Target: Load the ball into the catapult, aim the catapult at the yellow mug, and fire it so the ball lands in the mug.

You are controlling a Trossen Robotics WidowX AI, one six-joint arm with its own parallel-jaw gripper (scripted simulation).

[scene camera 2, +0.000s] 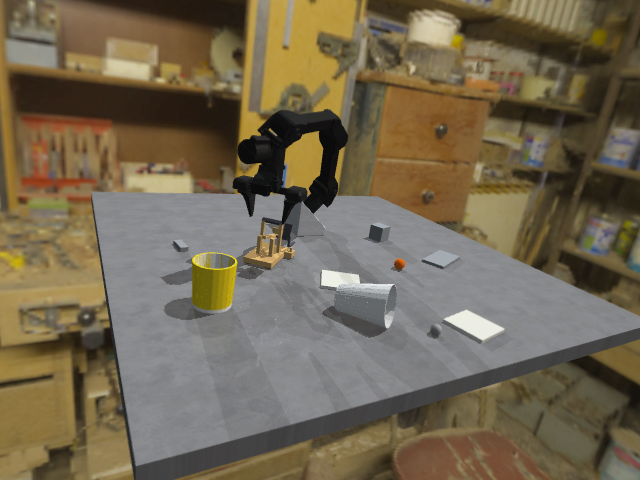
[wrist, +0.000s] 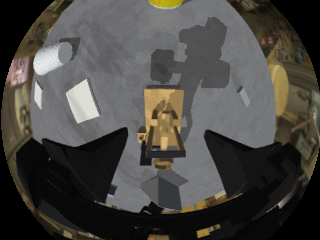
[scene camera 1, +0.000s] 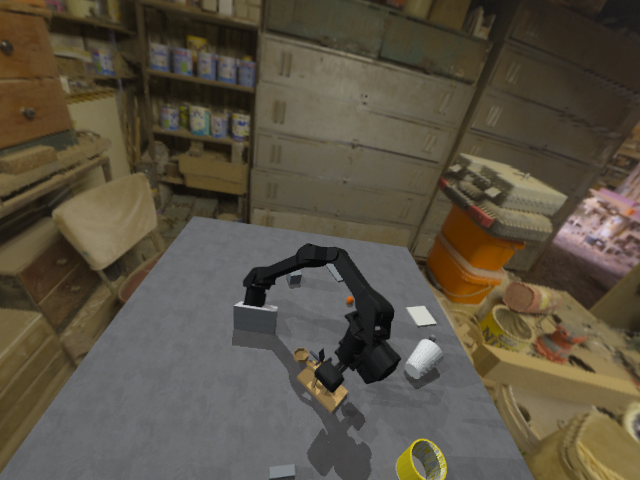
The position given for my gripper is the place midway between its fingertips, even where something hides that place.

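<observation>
There is a yellow mug (scene camera 2: 213, 274) here. I see a white cup (scene camera 1: 427, 355) as well, and the wrist view has the white cup (wrist: 47, 58) too. A wooden catapult (scene camera 2: 267, 255) is visible; the wrist view shows the wooden catapult (wrist: 163, 108), and so does scene camera 1, with the wooden catapult (scene camera 1: 329, 400). My gripper (scene camera 2: 266, 220) is open and holds nothing, and I can see my gripper (wrist: 167, 132) in the wrist view and my gripper (scene camera 1: 338, 374) in scene camera 1.
</observation>
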